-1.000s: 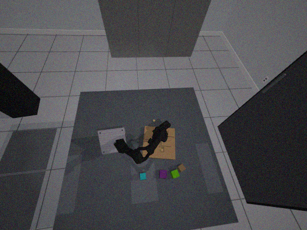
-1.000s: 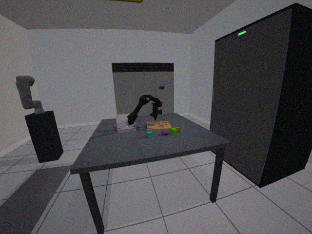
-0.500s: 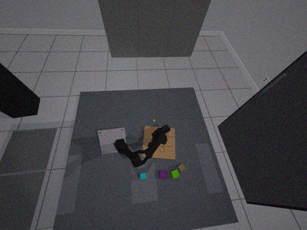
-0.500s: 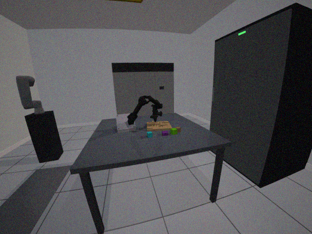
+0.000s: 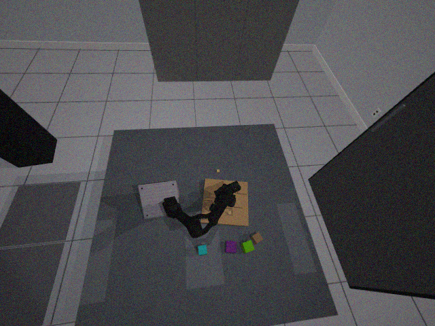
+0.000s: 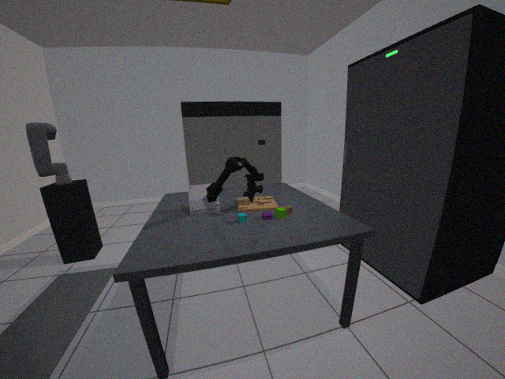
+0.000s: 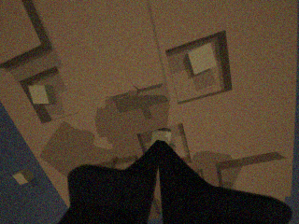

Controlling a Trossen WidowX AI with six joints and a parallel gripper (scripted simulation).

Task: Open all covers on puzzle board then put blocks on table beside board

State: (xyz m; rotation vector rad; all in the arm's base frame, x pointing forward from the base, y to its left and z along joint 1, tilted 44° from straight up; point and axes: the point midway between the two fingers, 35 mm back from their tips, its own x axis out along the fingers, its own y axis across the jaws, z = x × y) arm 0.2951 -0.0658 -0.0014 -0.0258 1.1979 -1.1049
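The puzzle board is 4 cm ahead of my gripper tip and 1 cm below it. The rest, counted from my gripper tip: green block: 29 cm to the right, 10 cm ahead; then cyan block: 25 cm to the right, 16 cm behind, 1 cm below; then purple block: 27 cm to the right, 2 cm below.
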